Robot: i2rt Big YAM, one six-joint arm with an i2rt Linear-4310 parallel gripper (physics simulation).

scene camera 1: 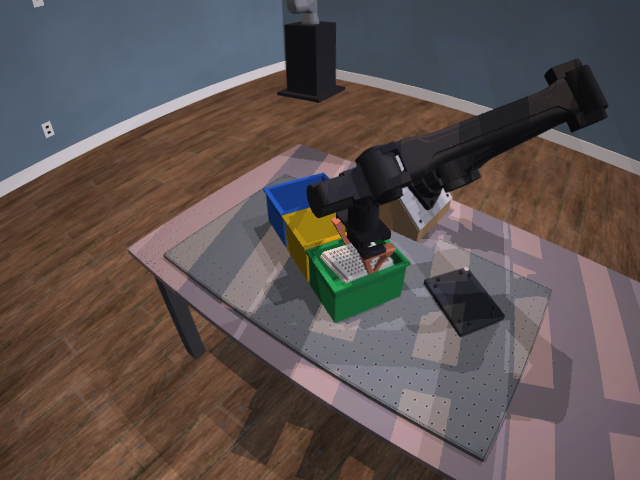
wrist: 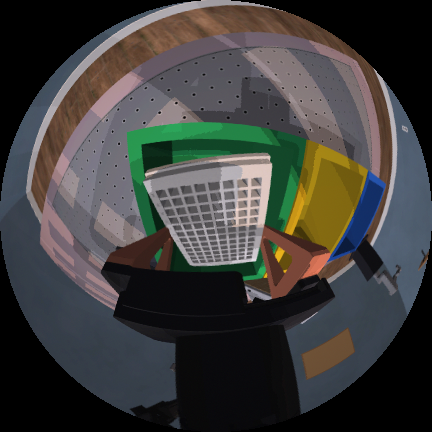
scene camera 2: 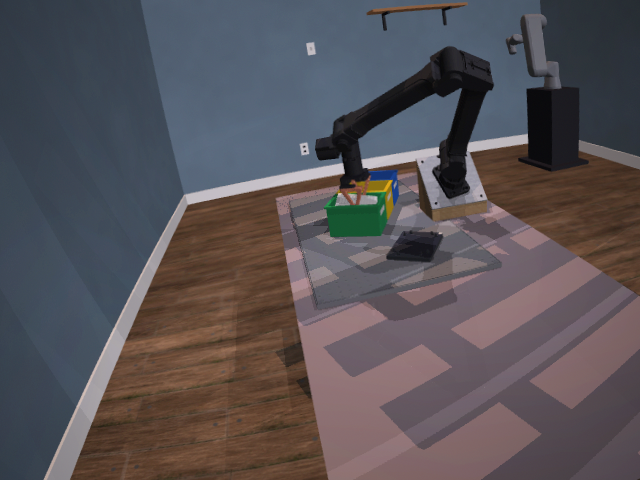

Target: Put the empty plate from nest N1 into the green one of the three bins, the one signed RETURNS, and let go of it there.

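Places are measured from the arm's base along level axes (x ahead, y left, z up), in centimetres.
Pixels of known places: gripper, between the fingertips: (scene camera 1: 361, 260) (wrist: 216, 229) (scene camera 2: 359, 203); arm's base, origin of its link: (scene camera 1: 419, 184) (scene camera 2: 450, 180).
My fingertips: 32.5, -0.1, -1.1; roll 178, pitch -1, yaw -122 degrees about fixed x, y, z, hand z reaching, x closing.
For each thing: its top centre in the pictures, then the offset to it from my fingertips, as dx, dy, dz. Level surfaces: height alone.
- white plate, centre of its top: (wrist: 218, 245) (scene camera 1: 359, 251) (scene camera 2: 355, 195) +0.7, -0.2, +3.0
- dark base with small pegs, centre of its top: (scene camera 1: 465, 294) (scene camera 2: 415, 240) -8.5, +21.9, -6.2
- perforated grey board, height of its surface: dz -8.4
The white plate (scene camera 1: 343, 262) (scene camera 2: 368, 199) (wrist: 215, 215), a grid of many wells, is held level inside the opening of the green bin (scene camera 1: 369, 297) (scene camera 2: 356, 222) (wrist: 200, 131), near rim height. In the wrist view its far edge lies inside the far wall. My gripper (scene camera 1: 361, 253) (scene camera 2: 356, 196) (wrist: 216, 229) is shut on the plate, with one copper-coloured finger at each long side. The bin's floor is mostly hidden under the plate. The sign's words cannot be read. A dark base with small pegs (scene camera 1: 465, 302) (scene camera 2: 416, 246) holds no plate; no nest label is readable.
The yellow bin (scene camera 1: 297, 253) (scene camera 2: 379, 186) (wrist: 330, 200) stands directly beside the green one, and the blue bin (scene camera 1: 276, 219) (scene camera 2: 385, 175) (wrist: 360, 215) stands beyond it. The arm's wooden wedge base (scene camera 1: 434, 224) (scene camera 2: 460, 209) stands behind the bins. All bins stand on a perforated grey board (scene camera 1: 361, 361) (scene camera 2: 336, 289).
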